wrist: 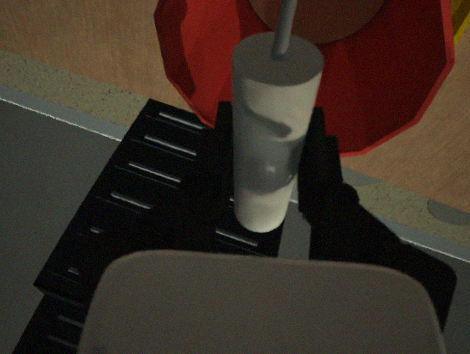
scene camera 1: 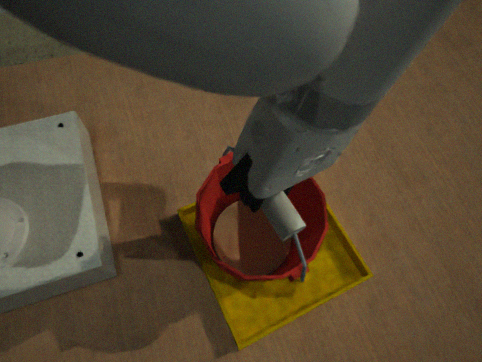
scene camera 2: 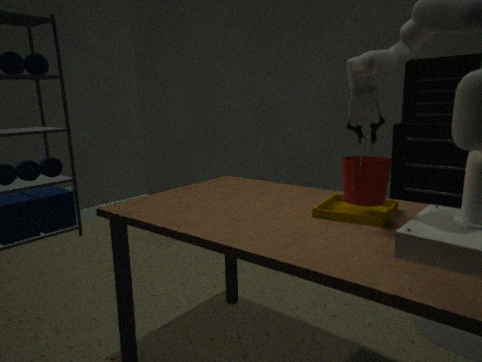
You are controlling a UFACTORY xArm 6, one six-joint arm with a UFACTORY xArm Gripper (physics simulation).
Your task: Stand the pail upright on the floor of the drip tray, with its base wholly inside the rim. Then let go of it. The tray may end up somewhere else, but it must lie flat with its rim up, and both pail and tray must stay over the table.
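Places are measured from the arm's base along level axes (x back, y right, z up), in millimetres.
Pixels of known places: gripper, fingertip midpoint: (wrist: 268,125) (scene camera 1: 262,194) (scene camera 2: 368,143); arm's base, link origin: (scene camera 2: 479,222).
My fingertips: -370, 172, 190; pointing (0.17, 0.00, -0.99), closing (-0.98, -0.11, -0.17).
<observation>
Ahead of a thing's pixels: the offset from my fingertips to its middle, as dx, dy, dz. Level surfaces: height alone.
The red pail (scene camera 1: 316,220) (scene camera 2: 367,181) (wrist: 385,100) hangs or stands upright over the yellow drip tray {-40, +9, -253} (scene camera 1: 300,302) (scene camera 2: 345,214) (wrist: 464,25). In the second scene view its base shows low behind the tray's near rim; whether it touches the tray floor is hidden. In the first scene view the pail is toward the tray's far side and hides the rim there. The tray lies flat, rim up. My gripper (scene camera 1: 272,199) (scene camera 2: 367,141) (wrist: 268,125) is shut on the pail's pale cylindrical handle grip {-3, +6, +12} (scene camera 1: 283,216) (wrist: 270,150), above the pail's mouth.
The robot's pale base (scene camera 1: 50,210) (scene camera 2: 432,240) stands on the wooden table {dz -269} (scene camera 1: 135,100) (scene camera 2: 240,215), to the left of the tray in the first scene view. A black cabinet (scene camera 2: 435,145) (wrist: 125,195) stands beyond the table. A shelf rack (scene camera 2: 64,105) is at the far left.
</observation>
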